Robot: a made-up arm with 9 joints. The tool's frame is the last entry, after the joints. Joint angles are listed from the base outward.
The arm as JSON. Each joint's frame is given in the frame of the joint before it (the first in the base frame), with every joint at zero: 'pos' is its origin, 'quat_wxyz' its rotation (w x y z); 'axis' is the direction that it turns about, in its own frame. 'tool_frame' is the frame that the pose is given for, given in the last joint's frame.
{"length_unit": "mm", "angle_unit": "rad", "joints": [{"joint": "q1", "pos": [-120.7, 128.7, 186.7], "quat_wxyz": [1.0, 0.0, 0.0, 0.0], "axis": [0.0, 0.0, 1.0]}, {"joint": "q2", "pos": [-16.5, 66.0, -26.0], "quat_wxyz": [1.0, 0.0, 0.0, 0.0], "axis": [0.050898, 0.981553, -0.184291]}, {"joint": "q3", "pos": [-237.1, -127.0, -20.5], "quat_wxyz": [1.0, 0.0, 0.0, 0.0], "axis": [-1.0, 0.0, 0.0]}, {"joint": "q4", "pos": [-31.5, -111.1, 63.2], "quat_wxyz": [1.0, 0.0, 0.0, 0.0], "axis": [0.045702, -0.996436, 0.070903]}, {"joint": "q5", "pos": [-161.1, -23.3, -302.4], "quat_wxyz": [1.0, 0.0, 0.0, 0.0], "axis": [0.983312, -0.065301, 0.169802]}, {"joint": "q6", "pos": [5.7, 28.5, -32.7], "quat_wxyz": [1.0, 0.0, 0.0, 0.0], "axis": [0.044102, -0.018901, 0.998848]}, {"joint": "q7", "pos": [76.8, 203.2, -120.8], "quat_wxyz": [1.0, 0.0, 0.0, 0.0], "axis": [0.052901, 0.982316, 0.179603]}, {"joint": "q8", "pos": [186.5, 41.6, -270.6], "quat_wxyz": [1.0, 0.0, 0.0, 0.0], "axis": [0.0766, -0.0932, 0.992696]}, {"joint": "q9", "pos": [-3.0, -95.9, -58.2], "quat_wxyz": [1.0, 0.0, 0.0, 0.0], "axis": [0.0, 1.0, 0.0]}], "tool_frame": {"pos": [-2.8, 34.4, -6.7], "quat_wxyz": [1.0, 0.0, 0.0, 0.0]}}
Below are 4 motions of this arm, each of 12 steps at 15 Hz.
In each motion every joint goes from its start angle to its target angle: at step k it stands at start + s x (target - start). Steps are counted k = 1, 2, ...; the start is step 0. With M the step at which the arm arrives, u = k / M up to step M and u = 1 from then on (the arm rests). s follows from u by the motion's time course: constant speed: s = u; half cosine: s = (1 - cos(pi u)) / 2; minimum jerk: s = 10 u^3 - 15 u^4 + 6 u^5.
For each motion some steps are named. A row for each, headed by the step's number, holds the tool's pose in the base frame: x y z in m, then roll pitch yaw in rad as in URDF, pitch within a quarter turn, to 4 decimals.
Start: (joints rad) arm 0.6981 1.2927 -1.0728 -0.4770 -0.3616 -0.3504 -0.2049 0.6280 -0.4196
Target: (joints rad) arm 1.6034 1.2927 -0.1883 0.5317 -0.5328 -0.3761 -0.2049 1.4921 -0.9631
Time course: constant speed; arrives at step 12
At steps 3, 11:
3: -0.8819 -0.1457 0.1203 0.5951 0.5731 0.8327
11: -0.0066 -0.3949 -0.2683 0.3114 -0.2514 2.0894

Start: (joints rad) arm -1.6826 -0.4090 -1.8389 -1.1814 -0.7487 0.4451 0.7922 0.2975 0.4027
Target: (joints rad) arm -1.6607 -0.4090 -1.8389 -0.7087 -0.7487 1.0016 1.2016 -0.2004 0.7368
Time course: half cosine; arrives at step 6
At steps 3, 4, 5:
3: -0.0485 1.0452 -0.5573 0.5192 0.7769 0.9141
4: -0.0163 1.0042 -0.5560 0.4072 0.9585 0.7994
5: 0.0076 0.9678 -0.5545 0.2619 1.0869 0.6370

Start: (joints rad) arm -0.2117 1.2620 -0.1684 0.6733 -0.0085 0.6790 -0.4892 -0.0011 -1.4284
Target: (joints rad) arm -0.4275 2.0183 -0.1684 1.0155 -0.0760 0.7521 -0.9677 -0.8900 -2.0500
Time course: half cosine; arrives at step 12
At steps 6, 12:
6: -0.2349 0.4950 -0.0547 1.6681 -1.3260 -2.4377
12: -0.1630 0.4677 -0.0001 2.8348 -1.3048 2.0290

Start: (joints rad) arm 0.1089 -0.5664 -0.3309 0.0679 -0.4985 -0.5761 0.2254 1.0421 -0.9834
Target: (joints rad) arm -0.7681 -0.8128 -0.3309 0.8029 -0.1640 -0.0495 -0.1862 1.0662 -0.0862
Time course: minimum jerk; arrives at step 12
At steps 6, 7, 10, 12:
6: 0.4489 -0.0410 -0.1726 -1.5806 -1.0264 1.7125
7: 0.4448 -0.0769 -0.0319 -1.6953 -0.9084 1.6503
10: 0.3600 -0.1085 0.2341 -1.9263 -0.6760 1.4441
12: 0.3458 -0.1065 0.2609 -1.9546 -0.6514 1.4161

